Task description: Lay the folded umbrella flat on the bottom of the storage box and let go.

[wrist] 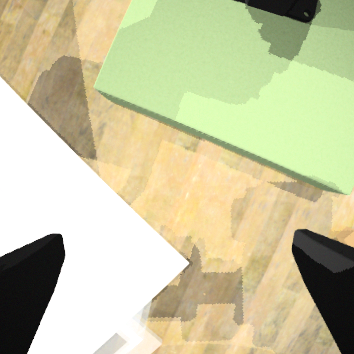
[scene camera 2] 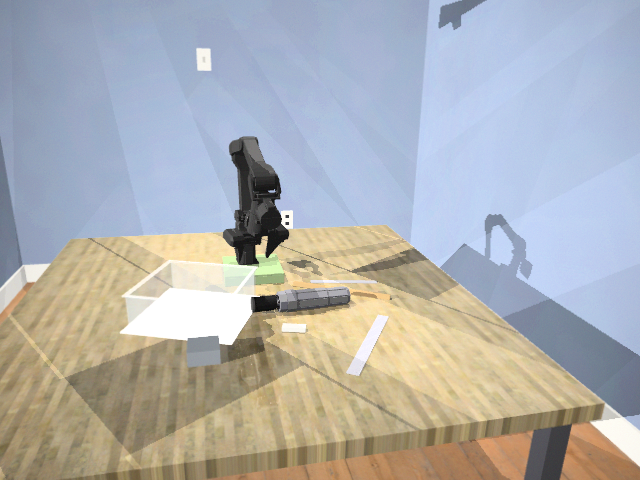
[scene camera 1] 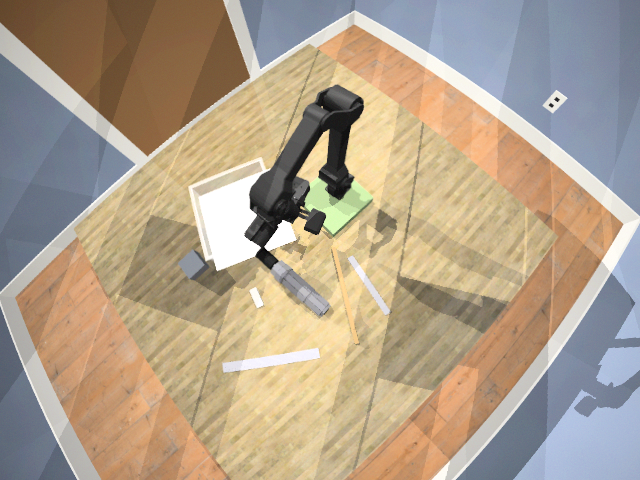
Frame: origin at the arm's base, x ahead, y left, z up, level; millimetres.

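Seen in the pictures: gripper, between the fingertips: (wrist: 179, 243) (scene camera 2: 252, 259) (scene camera 1: 296, 215); arm's base, origin of its link: (scene camera 2: 247, 261) (scene camera 1: 338, 188).
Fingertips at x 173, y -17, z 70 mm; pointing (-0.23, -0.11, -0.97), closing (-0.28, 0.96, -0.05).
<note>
Offsets run from my fingertips to a thing's top centre.
The folded umbrella {152 mm ahead, 102 mm left, 45 mm down} (scene camera 1: 301, 289) (scene camera 2: 313, 299), grey with a black handle, lies on the table outside the storage box. Its handle end is close to a box corner. It does not show in the wrist view. The storage box {98 mm ahead, 176 mm right, 6 mm down} (scene camera 1: 227, 178) (scene camera 2: 206, 279) (wrist: 100, 225) has a white bottom and pale, see-through walls; its near walls barely show. My gripper (scene camera 1: 285, 231) (scene camera 2: 253, 248) (wrist: 179, 243) is open and empty. It hangs above the box's side nearest the green slab, with one finger over the white bottom and the other over the table in the wrist view.
A green slab (scene camera 1: 336, 219) (scene camera 2: 266, 277) (wrist: 200, 90) lies under the arm's base. An orange stick {79 mm ahead, 249 mm left, 91 mm down} (scene camera 1: 345, 294), two pale strips {10 mm ahead, 288 mm left, 101 mm down} (scene camera 1: 368, 285) {379 mm ahead, 207 mm left, 100 mm down} (scene camera 1: 271, 360), and a small white block {264 mm ahead, 48 mm left, 91 mm down} (scene camera 1: 256, 297) (scene camera 2: 294, 328) lie around the umbrella. A grey cube {329 mm ahead, 186 mm right, 67 mm down} (scene camera 1: 193, 264) (scene camera 2: 203, 351) sits beside the box.
</note>
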